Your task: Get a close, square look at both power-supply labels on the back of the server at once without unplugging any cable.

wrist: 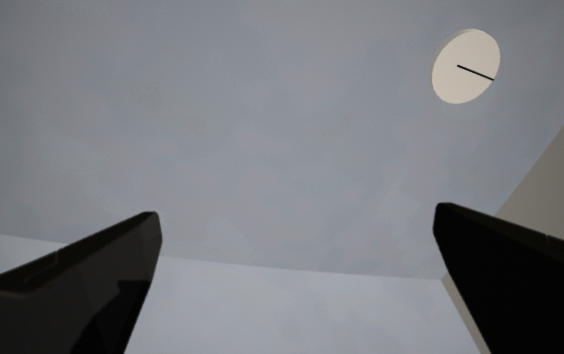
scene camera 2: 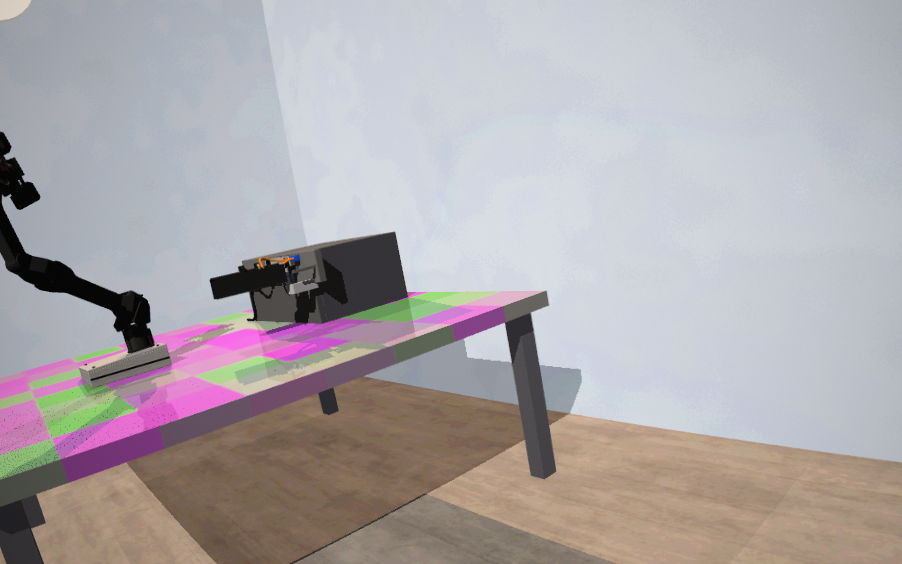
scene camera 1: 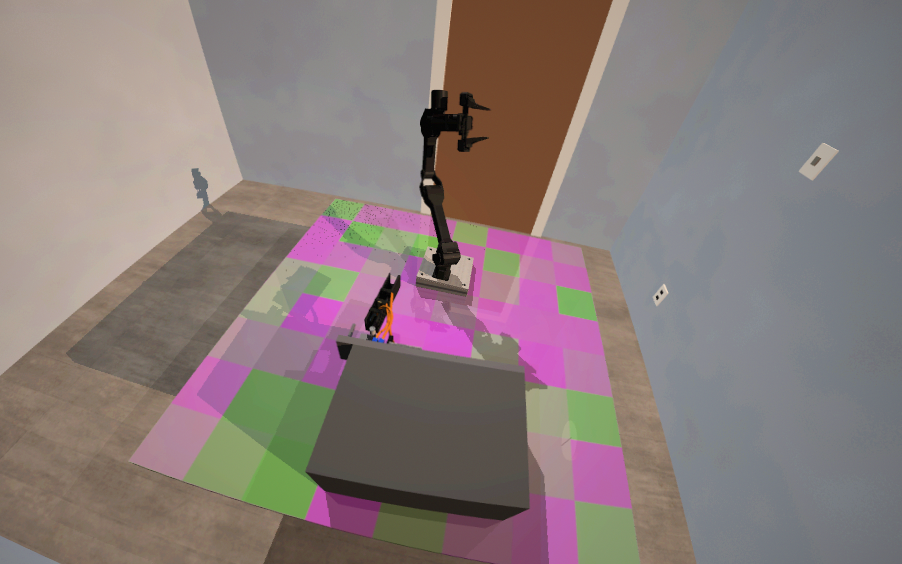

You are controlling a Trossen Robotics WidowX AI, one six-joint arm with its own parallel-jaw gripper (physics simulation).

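Frame: origin at the arm's base, x ahead, y left, z up, level; millimetres.
Where they show: gripper, fingertip midpoint: (wrist: 298,222) (scene camera 1: 489,123); arm's base, link origin: (scene camera 2: 141,349) (scene camera 1: 441,273).
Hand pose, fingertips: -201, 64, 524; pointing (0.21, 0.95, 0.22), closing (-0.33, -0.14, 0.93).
Note:
Each offset is from my fingertips to the centre of the thing, as dx, dy, dz. "pt": to the spot under its first point. Level surfaces: height alone.
The server, a big dark grey box (scene camera 1: 425,425) (scene camera 2: 365,279), stands on the table, its back toward the arm's base. A black bar {+504, -194, -400} (scene camera 1: 381,309) (scene camera 2: 246,282) sticks out from one side of its back. Orange cables {pt +549, -159, -416} (scene camera 1: 389,319) (scene camera 2: 271,260) run along the bar by a blue part {pt +653, -152, -372} (scene camera 1: 379,340) (scene camera 2: 296,258). The power-supply labels cannot be made out in any view. My gripper (scene camera 1: 488,123) (wrist: 298,222) is open and empty, high above the base and well away from the server. The wrist view faces upper wall and ceiling; the server does not show there.
The arm's white base plate (scene camera 1: 432,282) (scene camera 2: 126,367) sits on the chequered table {dz -572} (scene camera 1: 585,359) (scene camera 2: 432,307), beyond the server in scene camera 1. A brown door (scene camera 1: 525,99) is behind the arm. A round pale disc (wrist: 465,67) shows in the wrist view.

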